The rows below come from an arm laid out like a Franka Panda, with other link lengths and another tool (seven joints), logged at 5 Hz.
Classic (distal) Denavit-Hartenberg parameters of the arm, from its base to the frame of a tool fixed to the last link. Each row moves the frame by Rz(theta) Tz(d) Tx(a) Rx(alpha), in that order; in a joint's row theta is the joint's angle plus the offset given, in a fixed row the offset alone. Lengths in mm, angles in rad.
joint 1: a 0, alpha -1.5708, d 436.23, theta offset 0
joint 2: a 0, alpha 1.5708, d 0, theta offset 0
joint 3: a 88.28, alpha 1.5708, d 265.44, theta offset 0
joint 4: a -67.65, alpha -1.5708, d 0, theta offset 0
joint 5: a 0, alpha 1.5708, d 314.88, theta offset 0
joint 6: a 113.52, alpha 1.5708, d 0, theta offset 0
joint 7: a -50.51, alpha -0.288, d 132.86, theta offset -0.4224
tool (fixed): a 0, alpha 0, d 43.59, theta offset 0
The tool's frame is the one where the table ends.
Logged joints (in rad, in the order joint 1, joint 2, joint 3, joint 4, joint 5, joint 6, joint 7), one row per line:
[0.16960 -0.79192 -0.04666 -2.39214 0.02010 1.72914 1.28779]
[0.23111 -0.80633 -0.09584 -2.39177 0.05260 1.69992 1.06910]
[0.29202 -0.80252 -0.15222 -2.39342 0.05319 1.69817 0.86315]
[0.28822 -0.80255 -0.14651 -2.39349 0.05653 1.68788 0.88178]
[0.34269 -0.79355 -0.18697 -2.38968 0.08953 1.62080 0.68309]
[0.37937 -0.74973 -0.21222 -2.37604 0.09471 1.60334 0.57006]
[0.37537 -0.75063 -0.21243 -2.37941 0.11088 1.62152 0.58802]
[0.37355 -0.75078 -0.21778 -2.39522 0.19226 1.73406 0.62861]
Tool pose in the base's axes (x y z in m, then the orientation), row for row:
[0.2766 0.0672 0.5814 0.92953 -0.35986 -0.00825 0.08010]
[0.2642 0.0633 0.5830 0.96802 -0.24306 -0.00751 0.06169]
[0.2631 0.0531 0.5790 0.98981 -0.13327 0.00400 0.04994]
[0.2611 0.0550 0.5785 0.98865 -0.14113 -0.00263 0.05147]
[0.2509 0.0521 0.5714 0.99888 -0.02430 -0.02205 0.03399]
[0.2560 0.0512 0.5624 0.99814 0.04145 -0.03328 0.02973]
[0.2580 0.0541 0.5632 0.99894 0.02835 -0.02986 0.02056]
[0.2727 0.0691 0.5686 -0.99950 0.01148 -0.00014 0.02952]
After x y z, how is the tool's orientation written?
As a quaternion, x y z w.
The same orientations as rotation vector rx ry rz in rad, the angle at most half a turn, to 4 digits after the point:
[2.7801 -1.0763 -0.0247]
[2.9272 -0.7350 -0.0227]
[3.0144 -0.4059 0.0122]
[3.0081 -0.4294 -0.0080]
[3.0719 -0.0747 -0.0678]
[3.0778 0.1278 -0.1026]
[3.0978 0.0879 -0.0926]
[-3.0823 0.0354 -0.0004]

